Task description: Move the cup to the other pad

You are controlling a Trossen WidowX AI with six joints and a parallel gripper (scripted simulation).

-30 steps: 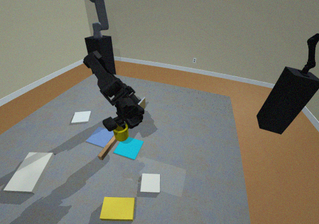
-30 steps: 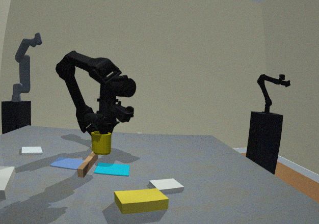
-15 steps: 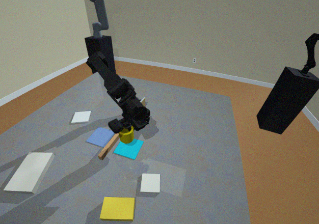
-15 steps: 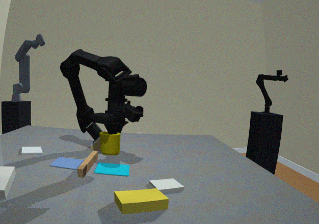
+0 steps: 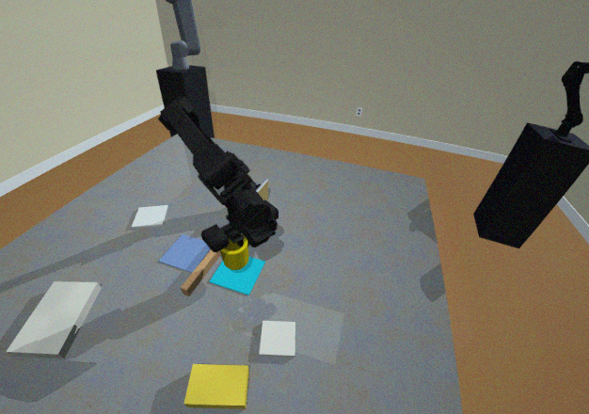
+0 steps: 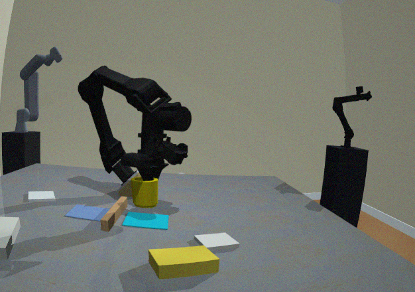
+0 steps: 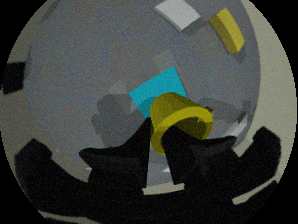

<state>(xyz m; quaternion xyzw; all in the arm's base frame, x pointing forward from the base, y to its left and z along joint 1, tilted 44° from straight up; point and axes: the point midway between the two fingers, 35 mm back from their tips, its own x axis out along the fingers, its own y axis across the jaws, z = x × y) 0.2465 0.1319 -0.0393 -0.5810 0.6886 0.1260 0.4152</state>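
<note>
Now: the wooden bar 10 cm to the right of my gripper tip, 7 cm below it and 3 cm ahead of it. Round my gripper tip: blue pad 18 cm to the right, 9 cm below, 3 cm ahead; then yellow block 29 cm ahead, 10 cm to the left, 6 cm below; then yellow cup 2 cm ahead, 1 cm to the right.
</note>
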